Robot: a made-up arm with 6 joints.
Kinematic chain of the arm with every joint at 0, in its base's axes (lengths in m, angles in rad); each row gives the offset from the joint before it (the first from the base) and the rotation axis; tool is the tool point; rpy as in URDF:
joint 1: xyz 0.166 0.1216 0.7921 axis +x
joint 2: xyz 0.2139 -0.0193 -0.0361 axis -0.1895 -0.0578 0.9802
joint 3: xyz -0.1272 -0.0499 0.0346 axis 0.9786 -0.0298 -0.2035
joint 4: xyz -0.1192 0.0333 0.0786 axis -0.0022 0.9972 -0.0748
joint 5: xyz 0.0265 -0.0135 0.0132 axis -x
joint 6: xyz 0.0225 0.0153 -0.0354 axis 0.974 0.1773 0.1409
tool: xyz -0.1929 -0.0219 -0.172 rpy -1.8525 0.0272 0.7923
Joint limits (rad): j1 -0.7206..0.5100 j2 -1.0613..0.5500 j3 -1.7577..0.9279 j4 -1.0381..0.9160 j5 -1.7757..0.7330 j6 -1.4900..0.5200
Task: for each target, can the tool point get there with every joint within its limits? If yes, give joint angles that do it. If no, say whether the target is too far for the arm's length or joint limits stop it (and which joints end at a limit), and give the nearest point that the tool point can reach.
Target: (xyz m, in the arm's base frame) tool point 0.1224 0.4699 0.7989
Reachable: yes | joints -0.1559 -0.8944 0.6803 0.4847 -0.2142 -0.2049
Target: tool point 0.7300 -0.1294 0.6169
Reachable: no: joint limits stop it (at a limit: joint 1, joint 2, joint 3, joint 4) | nearest point 0.3699 -0.1006 0.6777 | short by 0.366 m
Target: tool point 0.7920 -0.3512 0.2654
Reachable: no: too far | nearest point 0.3299 -0.1087 0.5875 | short by 0.613 m
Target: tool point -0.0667 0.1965 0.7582
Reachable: yes | joints -0.3071 -0.1692 0.2203 0.4114 0.0568 0.3668
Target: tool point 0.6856 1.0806 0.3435
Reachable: no: too far | nearest point 0.3724 0.5036 0.6150 | short by 0.710 m
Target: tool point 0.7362 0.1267 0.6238
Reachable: no: joint limits stop it (at a limit: joint 1, joint 2, joint 4) | nearest point 0.4079 0.2439 0.6757 | short by 0.352 m
